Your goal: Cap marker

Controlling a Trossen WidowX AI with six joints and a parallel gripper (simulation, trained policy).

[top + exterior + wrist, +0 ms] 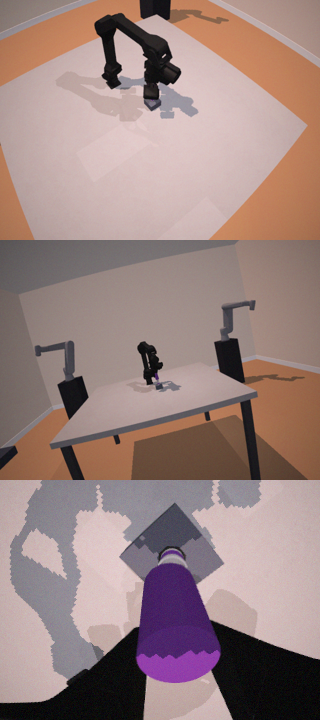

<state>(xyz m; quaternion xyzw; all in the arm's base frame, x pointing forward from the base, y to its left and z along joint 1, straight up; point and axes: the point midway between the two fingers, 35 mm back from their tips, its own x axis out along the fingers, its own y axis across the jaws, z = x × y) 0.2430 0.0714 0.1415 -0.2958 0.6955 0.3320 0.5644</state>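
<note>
Right now the dark grey holder block is 9 cm below my gripper tip, 1 cm to the left of it and 1 cm ahead of it. From my gripper tip the other things lie so: purple cap 1 cm to the left, 1 cm ahead.
</note>
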